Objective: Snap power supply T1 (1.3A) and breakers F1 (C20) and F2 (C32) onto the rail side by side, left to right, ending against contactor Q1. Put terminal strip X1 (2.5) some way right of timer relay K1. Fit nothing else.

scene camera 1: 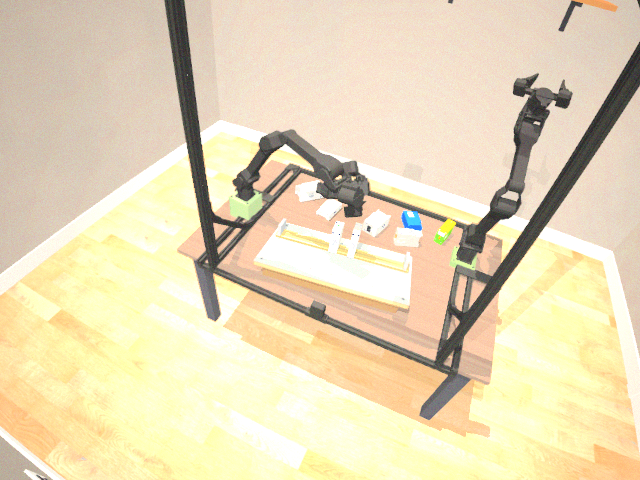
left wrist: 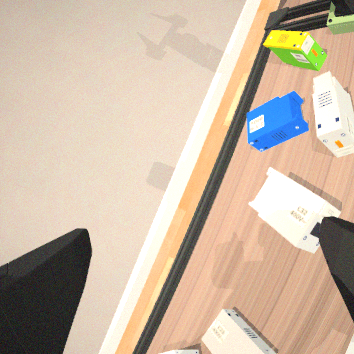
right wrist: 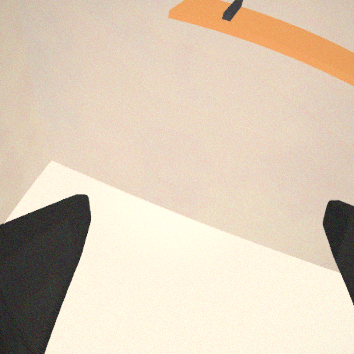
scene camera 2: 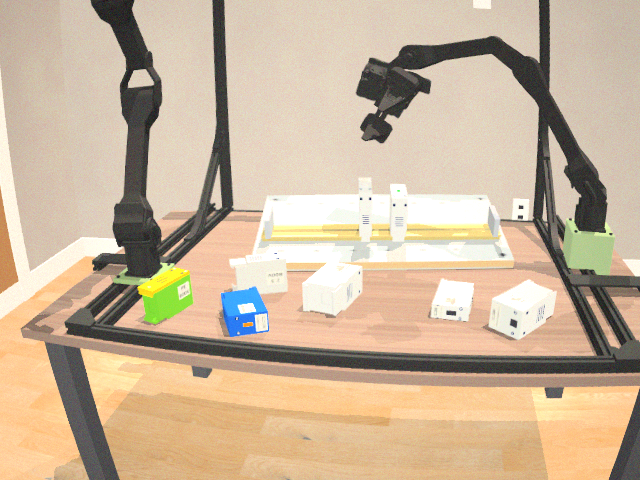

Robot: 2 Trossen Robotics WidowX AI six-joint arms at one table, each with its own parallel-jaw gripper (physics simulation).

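Pixels of known places: left gripper, fingertip midpoint: (left wrist: pixel 207 236) (scene camera 2: pixel 371 125); right gripper, fingertip midpoint: (scene camera 1: pixel 551 77) (right wrist: pixel 212 211); left arm's base, origin of the base link: (scene camera 1: pixel 245 195) (scene camera 2: pixel 590 227); right arm's base, origin of the base link: (scene camera 1: pixel 464 257) (left wrist: pixel 350 3) (scene camera 2: pixel 143 271).
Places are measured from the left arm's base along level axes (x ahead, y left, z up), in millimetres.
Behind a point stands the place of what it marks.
Note:
Two upright white modules stand apart on the rail (scene camera 1: pixel 305 243) @[z -49, x 332, y -57 mm] (scene camera 2: pixel 310 236) @[z -48, x 614, y 52 mm]: a narrow one (scene camera 1: pixel 355 240) @[z 35, x 513, y -13 mm] (scene camera 2: pixel 365 211) @[z 14, x 495, y 49 mm] and a wider one (scene camera 1: pixel 336 237) @[z 26, x 444, y -30 mm] (scene camera 2: pixel 398 214) @[z 7, x 428, y 31 mm] with a green spot. Loose white housings lie behind the board in scene camera 1: a flat-sided one (scene camera 1: pixel 407 237) @[z -47, x 665, y 211 mm] (scene camera 2: pixel 261 274) @[z -57, x 652, y 248 mm] (left wrist: pixel 331 112) @[z -31, x 647, y 215 mm], a blocky one (scene camera 1: pixel 376 223) @[z -46, x 522, y 214 mm] (scene camera 2: pixel 330 289) @[z -50, x 505, y 298 mm] (left wrist: pixel 292 207) @[z -44, x 513, y 227 mm], a low one (scene camera 1: pixel 329 208) @[z -72, x 299, y 212 mm] (scene camera 2: pixel 452 299) @[z -72, x 295, y 254 mm] and a boxy one (scene camera 1: pixel 308 191) @[z -45, x 175, y 233 mm] (scene camera 2: pixel 522 310) @[z -45, x 173, y 332 mm]. Their names cannot be read surely. My left gripper (scene camera 1: pixel 359 198) @[z 200, x 476, y 75 mm] (scene camera 2: pixel 376 124) @[z 200, x 476, y 75 mm] (left wrist: pixel 207 236) @[z 200, x 476, y 75 mm] is open above them. My right gripper (scene camera 1: pixel 549 80) @[z 620, x 916, y 521 mm] (right wrist: pixel 212 211) @[z 620, x 916, y 521 mm] is open, raised high.
A blue block (scene camera 1: pixel 411 220) @[z -60, x 644, y 343 mm] (scene camera 2: pixel 244 312) @[z -60, x 626, y 397 mm] (left wrist: pixel 277 120) @[z -60, x 638, y 335 mm] and a green-yellow block (scene camera 1: pixel 444 231) @[z -32, x 793, y 326 mm] (scene camera 2: pixel 166 297) @[z -56, x 781, y 390 mm] (left wrist: pixel 296 49) @[z -35, x 767, y 328 mm] lie near the right arm's base. The white board (scene camera 1: pixel 289 260) @[z -29, x 337, y -181 mm] (scene camera 2: pixel 439 255) @[z -74, x 337, y 41 mm] carries the rail, with an upright end piece at each end. Black frame bars edge the table.

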